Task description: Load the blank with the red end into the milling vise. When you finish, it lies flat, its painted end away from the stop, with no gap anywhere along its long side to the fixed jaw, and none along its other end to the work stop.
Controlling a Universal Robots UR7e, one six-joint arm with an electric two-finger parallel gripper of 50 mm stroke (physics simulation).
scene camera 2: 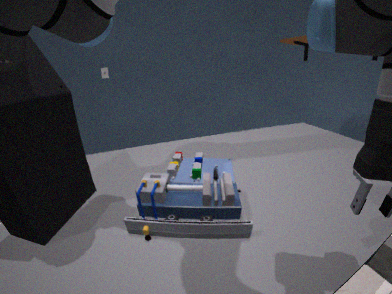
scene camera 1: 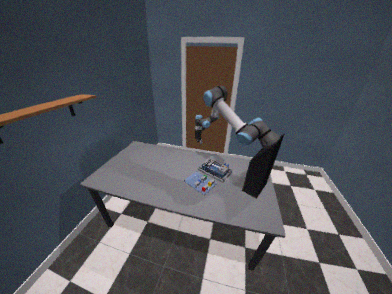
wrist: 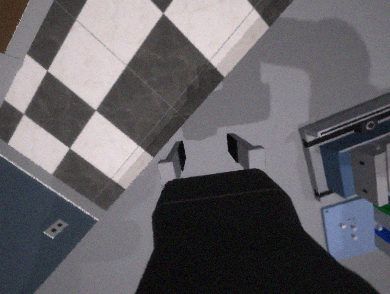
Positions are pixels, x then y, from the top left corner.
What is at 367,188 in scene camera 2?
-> The gripper.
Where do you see a vise screw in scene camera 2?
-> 191,188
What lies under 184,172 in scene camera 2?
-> A light blue tray.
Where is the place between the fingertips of the gripper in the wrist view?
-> At 205,146
